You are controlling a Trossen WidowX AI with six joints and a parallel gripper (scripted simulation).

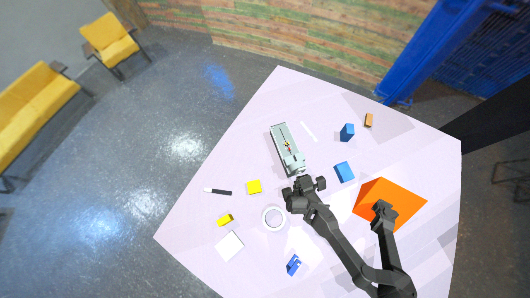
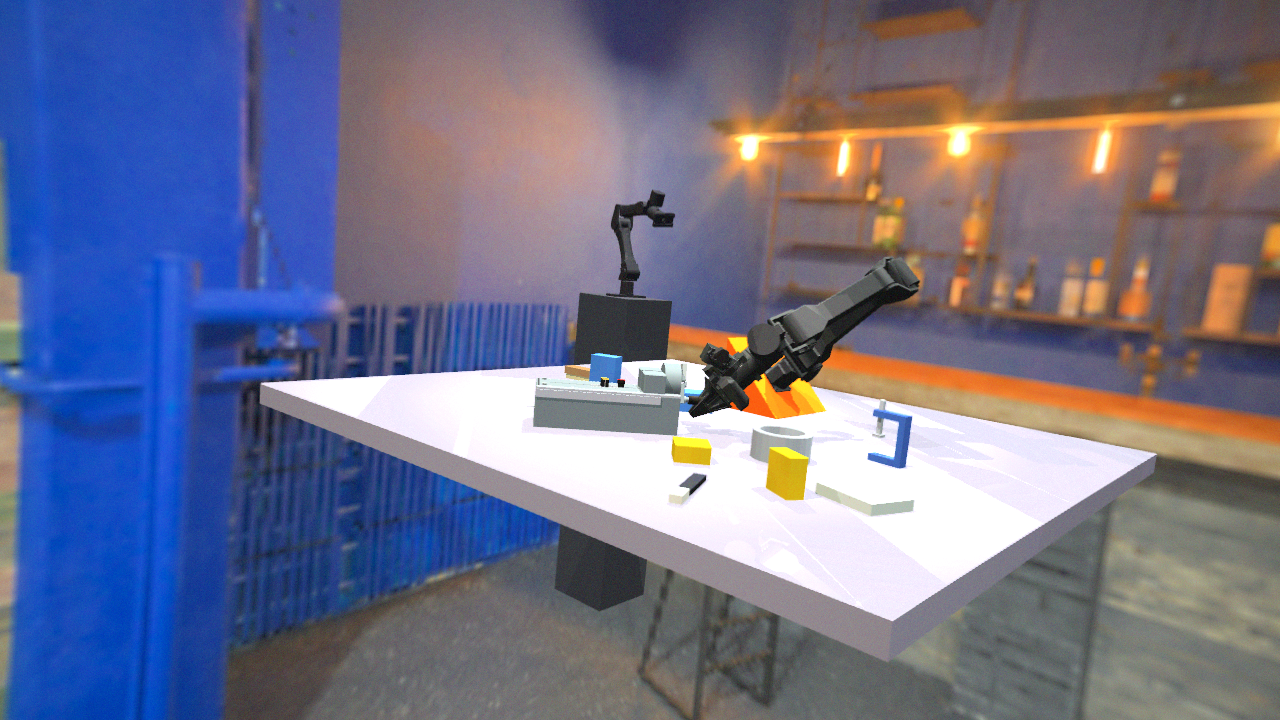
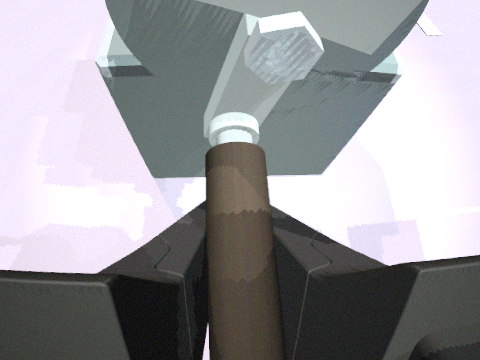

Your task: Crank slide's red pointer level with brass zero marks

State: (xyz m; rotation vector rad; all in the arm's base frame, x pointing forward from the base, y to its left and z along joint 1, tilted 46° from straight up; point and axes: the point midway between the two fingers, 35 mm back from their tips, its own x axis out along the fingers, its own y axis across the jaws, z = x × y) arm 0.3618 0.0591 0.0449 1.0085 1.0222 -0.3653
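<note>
The brown crank handle is 3 cm above my gripper tip, 1 cm to the left of it and 1 cm behind it. From my gripper tip the other things lie so: metal strip 28 cm to the right, 7 cm ahead, 3 cm below; blue clamp 32 cm to the left, 15 cm behind, 2 cm above; red pointer 10 cm ahead, 9 cm to the right, 5 cm above.
</note>
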